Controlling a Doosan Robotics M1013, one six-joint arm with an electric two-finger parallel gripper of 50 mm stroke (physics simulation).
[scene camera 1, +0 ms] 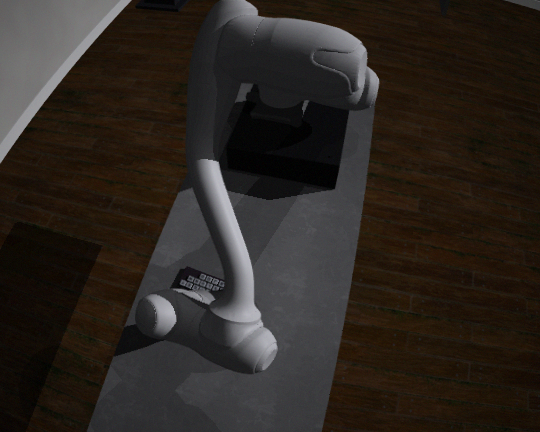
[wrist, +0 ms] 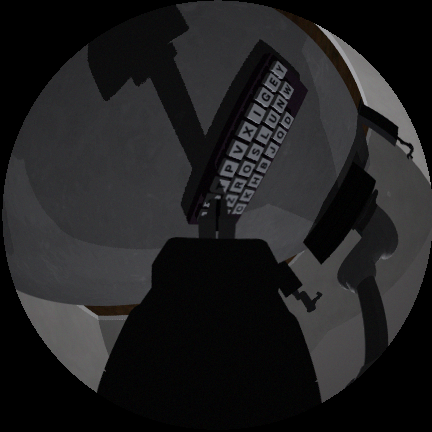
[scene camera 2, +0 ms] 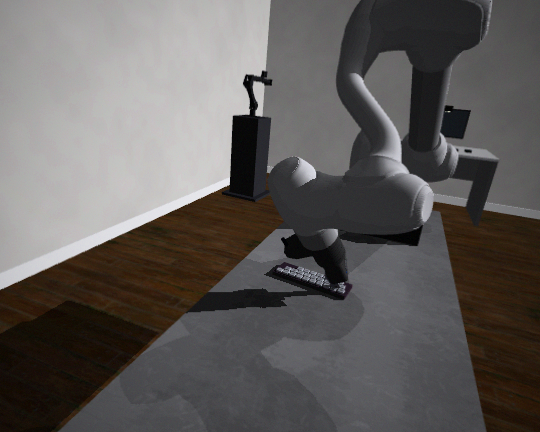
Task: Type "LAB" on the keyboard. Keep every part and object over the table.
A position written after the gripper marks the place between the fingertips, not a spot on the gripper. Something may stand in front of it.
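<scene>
The gripper (scene camera 2: 336,286) (wrist: 218,208) is in view, and a keyboard (wrist: 270,99) shares the scene with it.
</scene>
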